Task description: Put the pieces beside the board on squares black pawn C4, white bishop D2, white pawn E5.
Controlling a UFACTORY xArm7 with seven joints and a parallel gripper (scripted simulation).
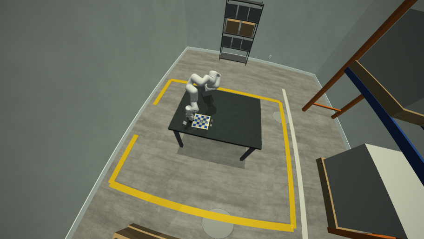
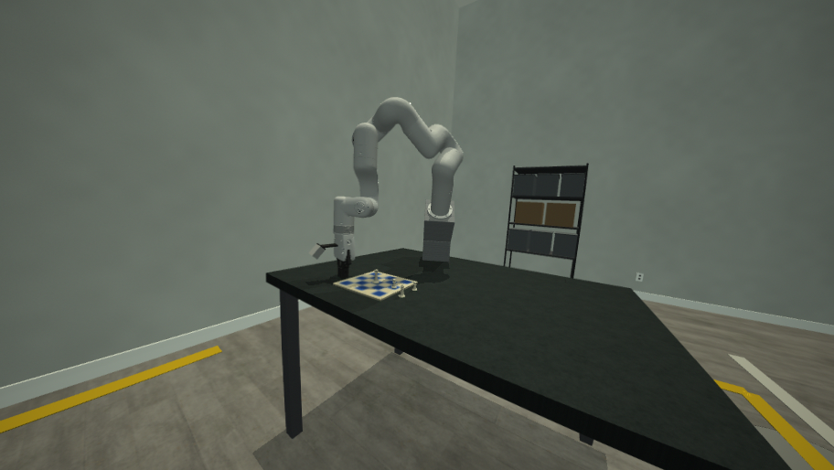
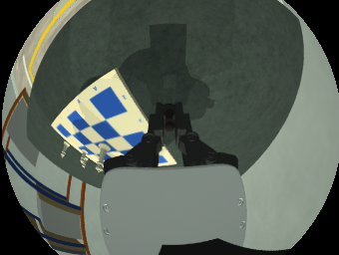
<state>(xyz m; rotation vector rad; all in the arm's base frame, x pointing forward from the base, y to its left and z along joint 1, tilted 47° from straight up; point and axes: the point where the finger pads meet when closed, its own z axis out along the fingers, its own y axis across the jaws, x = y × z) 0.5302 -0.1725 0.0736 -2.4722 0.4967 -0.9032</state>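
The black pawn is 1 cm below my hand. From my hand the other things lie so: white piece (4 cm behind, 13 cm to the left, 1 cm above); then cream chessboard (5 cm behind, 14 cm to the left, 2 cm below).
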